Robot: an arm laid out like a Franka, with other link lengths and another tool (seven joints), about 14 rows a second.
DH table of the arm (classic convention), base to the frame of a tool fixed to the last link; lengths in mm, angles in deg. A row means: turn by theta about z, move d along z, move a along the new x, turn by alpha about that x. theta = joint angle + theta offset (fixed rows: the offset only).
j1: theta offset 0  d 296.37  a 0  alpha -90
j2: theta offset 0  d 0  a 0  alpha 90
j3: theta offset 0  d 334.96  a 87.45  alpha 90
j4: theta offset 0  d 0  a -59.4  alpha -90
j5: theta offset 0  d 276.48  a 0  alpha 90
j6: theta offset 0  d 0  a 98.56  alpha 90
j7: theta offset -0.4  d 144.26  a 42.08  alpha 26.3
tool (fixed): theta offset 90  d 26.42  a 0  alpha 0
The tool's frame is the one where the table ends.
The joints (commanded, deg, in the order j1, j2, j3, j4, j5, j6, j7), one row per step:
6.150, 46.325, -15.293, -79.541, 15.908, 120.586, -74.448
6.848, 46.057, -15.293, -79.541, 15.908, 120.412, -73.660
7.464, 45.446, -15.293, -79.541, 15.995, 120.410, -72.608
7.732, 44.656, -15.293, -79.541, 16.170, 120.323, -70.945
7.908, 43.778, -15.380, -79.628, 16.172, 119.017, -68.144
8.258, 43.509, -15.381, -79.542, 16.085, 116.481, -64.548
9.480, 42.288, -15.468, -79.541, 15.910, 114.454, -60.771
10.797, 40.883, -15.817, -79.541, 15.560, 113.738, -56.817
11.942, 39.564, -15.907, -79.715, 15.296, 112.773, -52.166
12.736, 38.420, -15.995, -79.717, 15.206, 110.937, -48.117
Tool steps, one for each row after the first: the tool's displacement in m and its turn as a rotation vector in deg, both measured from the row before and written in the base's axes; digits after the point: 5 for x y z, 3 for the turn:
0.00057, 0.00805, 0.00275, 0.030, -0.057, -0.081
0.00184, 0.00716, 0.00699, 0.100, -0.563, -0.481
0.00234, 0.00327, 0.00897, 0.211, -0.632, -1.482
-0.00087, 0.00165, 0.00735, 0.247, 0.653, -2.629
-0.00434, 0.00490, -0.00076, 0.274, 2.384, -3.032
-0.00249, 0.01341, 0.01033, 0.052, 1.072, -2.390
0.00122, 0.01065, 0.01452, -0.499, -0.388, -2.659
-0.00047, 0.01071, 0.01176, -0.254, 0.177, -3.397
-0.00299, 0.00758, 0.00945, -0.004, 0.996, -3.142

